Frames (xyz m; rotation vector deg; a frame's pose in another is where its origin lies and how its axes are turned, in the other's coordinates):
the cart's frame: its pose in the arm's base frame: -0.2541 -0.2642 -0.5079 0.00 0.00 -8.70
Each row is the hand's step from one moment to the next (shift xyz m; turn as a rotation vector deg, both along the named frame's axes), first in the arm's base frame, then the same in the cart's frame.
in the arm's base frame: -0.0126 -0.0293 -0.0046 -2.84 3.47 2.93
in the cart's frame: -0.0080 -0.0309 -0.0046 -3.33 3.00 2.93
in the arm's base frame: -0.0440 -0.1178 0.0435 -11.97 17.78 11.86
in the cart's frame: -0.0257 -0.1231 0.0435 -14.52 15.76 11.86
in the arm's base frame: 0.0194 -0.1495 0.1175 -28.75 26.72 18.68
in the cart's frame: 0.0418 -0.1448 0.1175 -32.46 22.06 18.68
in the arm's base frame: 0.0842 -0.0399 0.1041 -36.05 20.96 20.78
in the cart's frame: 0.0893 -0.0267 0.1041 -38.81 15.27 20.78
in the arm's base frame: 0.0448 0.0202 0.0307 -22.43 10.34 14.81
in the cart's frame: 0.0412 0.0267 0.0307 -23.74 6.83 14.81
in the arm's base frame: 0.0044 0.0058 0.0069 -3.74 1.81 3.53
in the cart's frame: 0.0035 0.0064 0.0069 -3.97 1.22 3.53
